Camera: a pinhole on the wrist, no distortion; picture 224 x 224 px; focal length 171.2 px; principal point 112.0 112.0 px. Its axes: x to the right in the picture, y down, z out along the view. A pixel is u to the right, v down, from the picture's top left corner.
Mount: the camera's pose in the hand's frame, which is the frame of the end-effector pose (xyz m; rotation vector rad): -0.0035 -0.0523 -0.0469 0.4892 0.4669 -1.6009
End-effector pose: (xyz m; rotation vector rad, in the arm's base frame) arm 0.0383 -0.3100 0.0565 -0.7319 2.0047 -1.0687
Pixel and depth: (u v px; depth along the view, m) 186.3 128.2 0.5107
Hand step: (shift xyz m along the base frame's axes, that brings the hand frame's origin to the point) 0.2688 -0.3745 0.3559
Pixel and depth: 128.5 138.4 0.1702
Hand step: 0.0822 -0.1288 0.1043
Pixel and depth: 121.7 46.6 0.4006
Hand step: 0.3581 -0.1297 0.1999
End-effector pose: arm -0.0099 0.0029 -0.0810 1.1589 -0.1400 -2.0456
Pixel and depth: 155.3 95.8 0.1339
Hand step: -0.1147 0.1127 -0.0256
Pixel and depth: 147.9 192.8 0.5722
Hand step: -0.6221 0.0997 -0.1734
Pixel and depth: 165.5 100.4 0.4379
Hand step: -0.3964 0.2653 -0.0007
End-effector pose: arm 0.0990 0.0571 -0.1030 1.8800 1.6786 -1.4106
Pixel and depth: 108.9 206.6 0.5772
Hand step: -0.5901 -0.0080 -0.2843
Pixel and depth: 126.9 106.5 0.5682
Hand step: -0.5405 -0.1875 0.0033
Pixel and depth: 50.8 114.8 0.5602
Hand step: -0.4319 -0.3189 -0.1813
